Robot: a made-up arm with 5 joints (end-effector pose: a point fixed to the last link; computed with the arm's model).
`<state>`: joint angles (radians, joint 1 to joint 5).
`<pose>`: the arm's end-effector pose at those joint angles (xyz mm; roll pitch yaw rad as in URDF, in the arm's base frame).
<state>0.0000 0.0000 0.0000 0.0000 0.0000</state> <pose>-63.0 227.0 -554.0 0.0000 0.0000 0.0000</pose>
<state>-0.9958 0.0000 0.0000 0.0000 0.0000</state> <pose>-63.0 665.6 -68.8 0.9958 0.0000 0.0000</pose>
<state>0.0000 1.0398 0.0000 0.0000 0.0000</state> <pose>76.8 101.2 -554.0 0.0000 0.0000 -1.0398</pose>
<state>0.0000 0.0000 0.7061 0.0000 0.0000</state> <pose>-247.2 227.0 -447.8 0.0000 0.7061 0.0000</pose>
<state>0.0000 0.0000 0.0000 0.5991 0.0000</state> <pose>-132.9 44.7 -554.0 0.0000 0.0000 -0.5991</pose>
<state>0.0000 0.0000 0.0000 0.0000 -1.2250</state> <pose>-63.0 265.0 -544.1 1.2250 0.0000 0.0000</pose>
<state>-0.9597 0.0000 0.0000 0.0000 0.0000</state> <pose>-63.0 659.3 -92.7 0.9597 0.0000 0.0000</pose>
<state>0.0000 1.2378 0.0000 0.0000 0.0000</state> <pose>84.9 64.7 -554.0 0.0000 0.0000 -1.2378</pose>
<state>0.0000 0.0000 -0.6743 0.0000 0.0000</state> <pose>137.6 227.0 -520.2 0.0000 -0.6743 0.0000</pose>
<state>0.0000 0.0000 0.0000 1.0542 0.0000</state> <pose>-249.1 -48.8 -554.0 0.0000 0.0000 -1.0542</pose>
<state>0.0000 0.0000 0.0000 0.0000 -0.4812</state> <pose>-63.0 243.2 -555.9 0.4812 0.0000 0.0000</pose>
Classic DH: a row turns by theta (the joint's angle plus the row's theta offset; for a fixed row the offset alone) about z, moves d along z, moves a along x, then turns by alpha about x. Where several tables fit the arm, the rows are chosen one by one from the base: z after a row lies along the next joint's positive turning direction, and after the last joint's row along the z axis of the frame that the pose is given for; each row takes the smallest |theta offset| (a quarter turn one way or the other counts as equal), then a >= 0, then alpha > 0; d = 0 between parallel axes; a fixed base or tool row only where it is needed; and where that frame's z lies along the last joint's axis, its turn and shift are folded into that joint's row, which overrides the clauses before.
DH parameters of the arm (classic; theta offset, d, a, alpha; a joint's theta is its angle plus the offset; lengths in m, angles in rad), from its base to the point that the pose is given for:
base (fixed): -1.5708 0.092 0 1.5708
joint 1: 0 0.103 -0.042 1.5708
joint 2: -1.5708 0.343 0.092 1.5708
joint 3: 0 0.207 -0.382 -1.5708
joint 4: 1.5708 0.271 0.01 -1.5708
joint 5: 0 -0.33 0.012 -1.5708
tool (fixed): 1.5708 -0.032 0 0

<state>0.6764 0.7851 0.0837 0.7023 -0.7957</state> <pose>-147.4 -332.1 -453.5 0.6792 -0.6100 -1.4713</pose>
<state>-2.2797 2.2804 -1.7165 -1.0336 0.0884</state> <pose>-13.1 753.2 -35.1 0.2429 0.7920 -0.0807</pose>
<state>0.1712 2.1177 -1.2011 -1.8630 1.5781</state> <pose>262.8 -524.2 -673.8 -2.9223 0.1962 -0.4754</pose>
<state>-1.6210 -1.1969 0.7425 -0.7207 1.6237</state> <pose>-528.2 458.0 151.3 -1.9502 -0.8961 2.2913</pose>
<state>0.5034 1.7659 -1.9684 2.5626 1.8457</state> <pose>-159.9 -897.1 -409.1 0.9685 0.6111 -2.3922</pose>
